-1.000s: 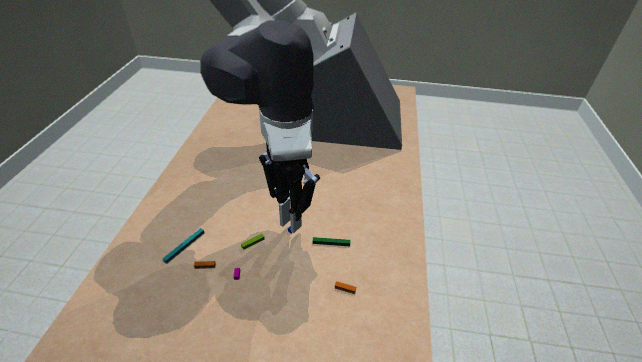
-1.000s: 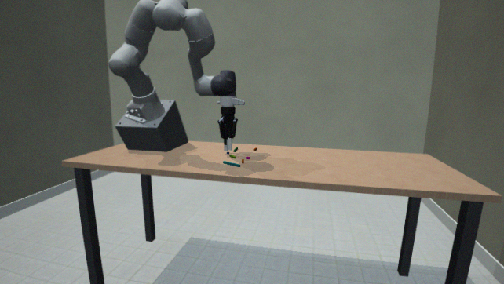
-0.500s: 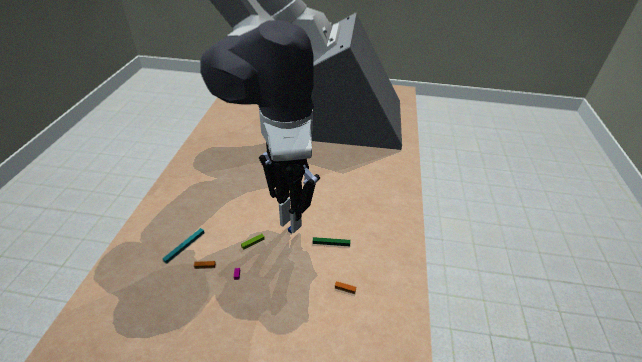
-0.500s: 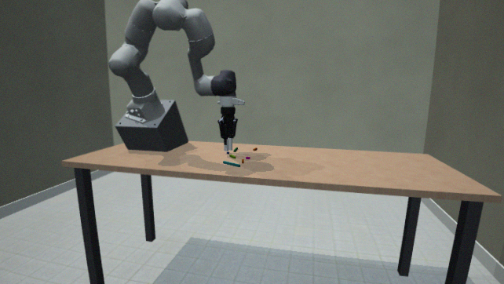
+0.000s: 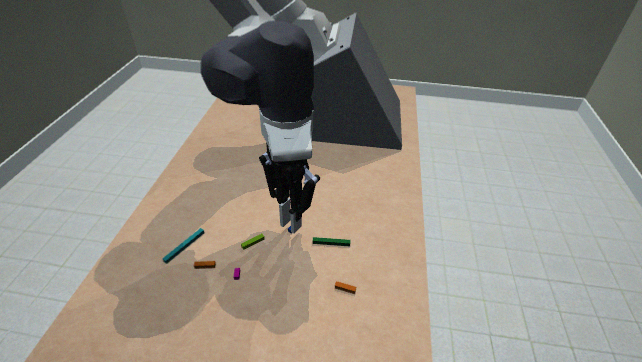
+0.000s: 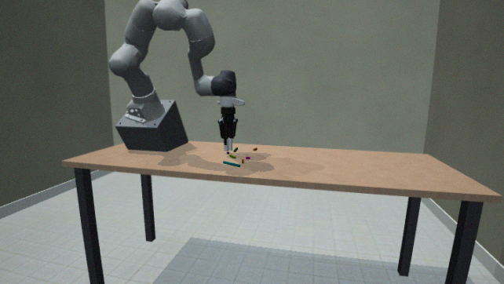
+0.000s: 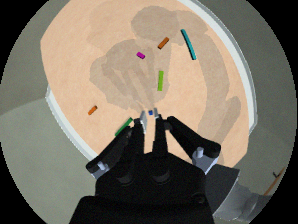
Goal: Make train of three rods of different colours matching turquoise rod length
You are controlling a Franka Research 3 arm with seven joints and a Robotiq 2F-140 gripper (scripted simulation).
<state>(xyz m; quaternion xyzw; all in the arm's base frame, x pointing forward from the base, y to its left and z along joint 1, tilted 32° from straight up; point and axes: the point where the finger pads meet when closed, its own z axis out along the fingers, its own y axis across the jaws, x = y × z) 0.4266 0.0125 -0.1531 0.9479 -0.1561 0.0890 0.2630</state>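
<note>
Right now my hand is 50 mm above the blue rod. The rest, counted from my hand: green rod 90 mm to the left, 50 mm below, 10 mm ahead; magenta rod 140 mm ahead, 60 mm to the right, 50 mm below; lime rod 70 mm to the right, 50 mm below, 50 mm ahead.
</note>
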